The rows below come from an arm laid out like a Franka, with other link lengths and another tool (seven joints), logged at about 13 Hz.
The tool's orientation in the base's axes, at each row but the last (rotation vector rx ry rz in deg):
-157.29, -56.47, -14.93
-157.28, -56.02, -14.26
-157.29, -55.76, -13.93
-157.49, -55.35, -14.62
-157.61, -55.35, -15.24
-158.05, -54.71, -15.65
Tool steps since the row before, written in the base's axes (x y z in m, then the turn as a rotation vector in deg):
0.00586, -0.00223, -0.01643, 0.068, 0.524, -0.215
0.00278, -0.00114, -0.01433, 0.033, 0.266, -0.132
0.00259, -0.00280, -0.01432, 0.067, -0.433, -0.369
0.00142, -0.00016, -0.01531, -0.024, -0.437, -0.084
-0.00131, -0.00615, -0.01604, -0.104, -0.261, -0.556
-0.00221, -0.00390, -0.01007, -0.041, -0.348, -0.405
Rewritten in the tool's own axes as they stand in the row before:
-0.00077, 0.00773, 0.01578, 0.318, -0.321, 0.348
-0.00185, 0.00473, 0.01373, 0.155, -0.161, 0.199
-0.00294, 0.00590, 0.01327, -0.292, 0.425, 0.249
-0.00257, 0.00324, 0.01481, -0.298, 0.330, -0.035
-0.00849, 0.00611, 0.01369, -0.368, 0.211, 0.456
-0.00643, 0.00298, 0.00844, -0.334, 0.297, 0.296

